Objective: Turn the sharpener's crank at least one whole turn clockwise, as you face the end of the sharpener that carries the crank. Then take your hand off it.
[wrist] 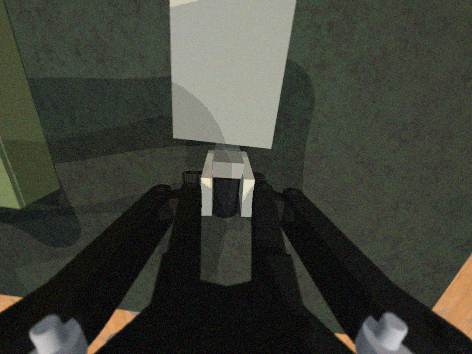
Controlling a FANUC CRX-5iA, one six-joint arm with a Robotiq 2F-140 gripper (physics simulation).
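Places are measured from the arm's base along level axes (x ahead, y left, z up), in millimetres.
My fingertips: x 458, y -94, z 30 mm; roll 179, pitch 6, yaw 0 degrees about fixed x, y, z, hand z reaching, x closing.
Observation:
Ahead of a thing's pixels: the offset from my fingertips to its middle. "pt": to the spot under its first point. Level surfaces: height alone.
The sharpener @[pt 5 mm ahead, 83 mm left, 46 mm up] point(230, 70) is a pale grey box at the top centre of the wrist view, with its upper part cut off by the frame edge. Its crank @[2 mm ahead, 18 mm left, 24 mm up] point(228, 169) shows as a light block below the sharpener's near end, with a dark handle @[pt 6 mm ahead, 1 mm right, 58 mm up] point(226, 192) extending toward the camera. My gripper point(226, 165) is shut on the crank's handle, with one pale fingertip pad on each side. The dark fingers and gripper body hide part of what lies below and around the handle.
A yellow-green block-like object point(27, 125) stands at the left edge, apart from the sharpener. A dark green mat @[82 mm down] point(380, 125) lies under the sharpener. Orange wooden table point(459, 295) shows at the lower right and lower left. Shadows fall across the mat at left.

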